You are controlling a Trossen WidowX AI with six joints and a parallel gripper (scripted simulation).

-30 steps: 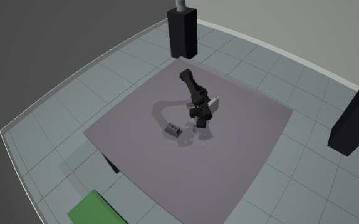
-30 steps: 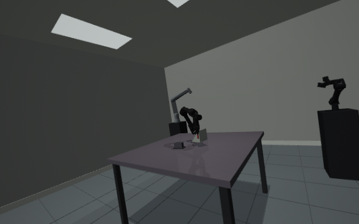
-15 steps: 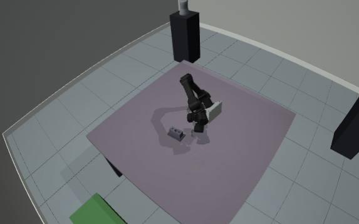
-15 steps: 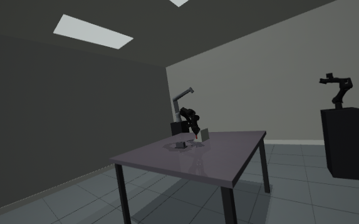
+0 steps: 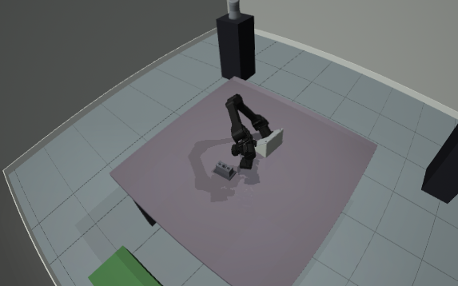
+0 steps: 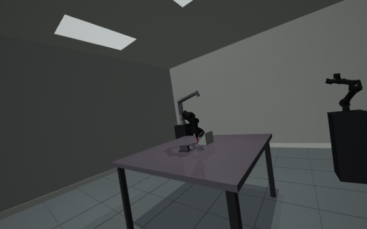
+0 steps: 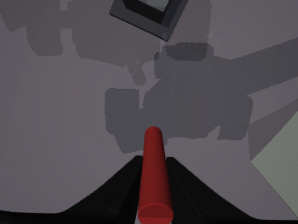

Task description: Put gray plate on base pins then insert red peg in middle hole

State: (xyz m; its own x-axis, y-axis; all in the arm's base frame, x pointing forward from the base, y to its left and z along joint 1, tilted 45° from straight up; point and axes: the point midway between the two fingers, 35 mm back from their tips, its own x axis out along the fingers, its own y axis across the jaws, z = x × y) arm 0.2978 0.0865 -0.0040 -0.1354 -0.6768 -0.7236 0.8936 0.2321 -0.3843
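The gray plate lies 130 mm to the right of my gripper tip, 70 mm below it and 60 mm ahead of it. Round my gripper tip: red peg (right at my gripper tip); gray base block (130 mm to the right, 110 mm below, 60 mm ahead).
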